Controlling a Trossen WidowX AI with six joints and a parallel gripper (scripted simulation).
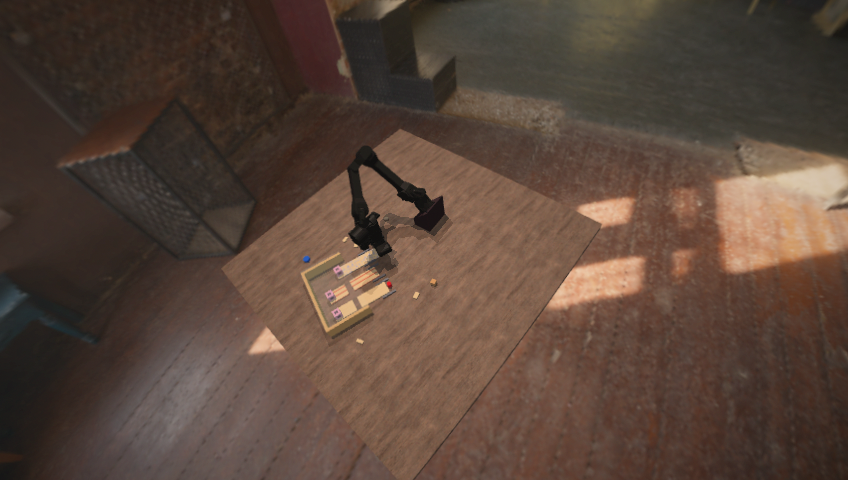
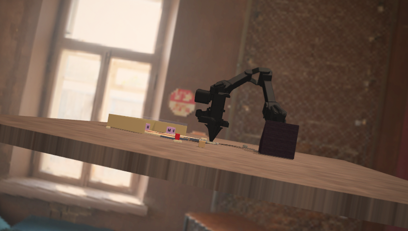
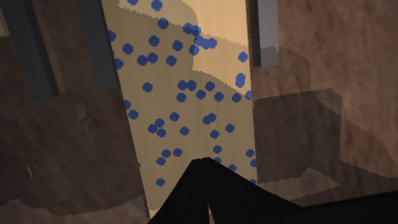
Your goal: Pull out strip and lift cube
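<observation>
Right now the blue-dotted strip is 10 cm ahead of my gripper tip and 3 cm to the right of it. Round my gripper tip: plain strip: 19 cm ahead, 13 cm to the left; red-striped strip: 15 cm ahead, 5 cm to the left; red cylinder: 16 cm to the left, 11 cm ahead, 1 cm above.
</observation>
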